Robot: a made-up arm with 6 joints. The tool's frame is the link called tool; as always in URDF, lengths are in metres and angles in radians.
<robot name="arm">
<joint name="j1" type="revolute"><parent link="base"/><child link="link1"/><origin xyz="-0.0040 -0.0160 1.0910" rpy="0.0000 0.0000 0.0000"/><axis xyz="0 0 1"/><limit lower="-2.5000" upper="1.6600"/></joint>
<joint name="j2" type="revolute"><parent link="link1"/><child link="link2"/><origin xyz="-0.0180 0.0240 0.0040" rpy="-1.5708 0.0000 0.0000"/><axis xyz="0 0 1"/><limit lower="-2.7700" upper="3.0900"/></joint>
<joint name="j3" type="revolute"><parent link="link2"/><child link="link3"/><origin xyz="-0.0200 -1.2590 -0.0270" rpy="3.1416 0.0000 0.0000"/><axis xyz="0 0 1"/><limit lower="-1.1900" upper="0.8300"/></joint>
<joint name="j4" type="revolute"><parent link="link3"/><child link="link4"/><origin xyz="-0.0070 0.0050 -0.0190" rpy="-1.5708 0.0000 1.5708"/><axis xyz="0 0 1"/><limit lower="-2.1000" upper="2.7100"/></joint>
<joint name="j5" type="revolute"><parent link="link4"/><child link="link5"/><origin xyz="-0.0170 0.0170 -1.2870" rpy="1.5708 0.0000 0.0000"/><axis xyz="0 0 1"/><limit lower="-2.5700" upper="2.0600"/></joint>
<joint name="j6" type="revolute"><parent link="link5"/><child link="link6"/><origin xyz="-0.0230 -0.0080 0.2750" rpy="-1.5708 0.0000 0.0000"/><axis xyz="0 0 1"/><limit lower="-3.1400" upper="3.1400"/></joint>
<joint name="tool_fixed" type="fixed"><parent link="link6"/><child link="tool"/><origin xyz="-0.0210 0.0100 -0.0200" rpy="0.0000 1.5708 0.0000"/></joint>
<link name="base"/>
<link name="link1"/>
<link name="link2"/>
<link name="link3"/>
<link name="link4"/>
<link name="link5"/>
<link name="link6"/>
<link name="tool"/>
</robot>
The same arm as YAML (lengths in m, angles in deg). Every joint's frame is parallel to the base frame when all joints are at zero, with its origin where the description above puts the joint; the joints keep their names.
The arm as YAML. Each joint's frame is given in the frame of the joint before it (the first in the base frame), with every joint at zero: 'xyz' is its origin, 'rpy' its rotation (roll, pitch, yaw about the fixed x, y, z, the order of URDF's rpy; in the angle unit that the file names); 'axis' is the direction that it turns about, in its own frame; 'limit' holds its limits. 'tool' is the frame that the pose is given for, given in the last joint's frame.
units:
  length: m
  angle: deg
joints:
  - name: j1
    type: revolute
    origin:
      xyz: [-0.004, -0.016, 1.091]
      rpy: [0.0, 0.0, 0.0]
    axis: [0.0, 0.0, 1.0]
    limit:
      lower: -143.24
      upper: 95.11
  - name: j2
    type: revolute
    origin:
      xyz: [-0.018, 0.024, 0.004]
      rpy: [0.0, 0.0, 0.0]
    axis: [0.0, 1.0, 0.0]
    limit:
      lower: -158.71
      upper: 177.04
  - name: j3
    type: revolute
    origin:
      xyz: [-0.02, -0.027, 1.259]
      rpy: [0.0, 0.0, 0.0]
    axis: [0.0, -1.0, 0.0]
    limit:
      lower: -68.18
      upper: 47.56
  - name: j4
    type: revolute
    origin:
      xyz: [-0.007, 0.019, 0.005]
      rpy: [0.0, 0.0, 0.0]
    axis: [-1.0, 0.0, 0.0]
    limit:
      lower: -120.32
      upper: 155.27
  - name: j5
    type: revolute
    origin:
      xyz: [1.287, 0.017, -0.017]
      rpy: [0.0, 0.0, 0.0]
    axis: [0.0, -1.0, 0.0]
    limit:
      lower: -147.25
      upper: 118.03
  - name: j6
    type: revolute
    origin:
      xyz: [0.008, -0.275, -0.023]
      rpy: [0.0, 0.0, 0.0]
    axis: [-1.0, 0.0, 0.0]
    limit:
      lower: -179.91
      upper: 179.91
tool:
  origin:
    xyz: [0.02, 0.01, -0.021]
    rpy: [0.0, 0.0, 0.0]

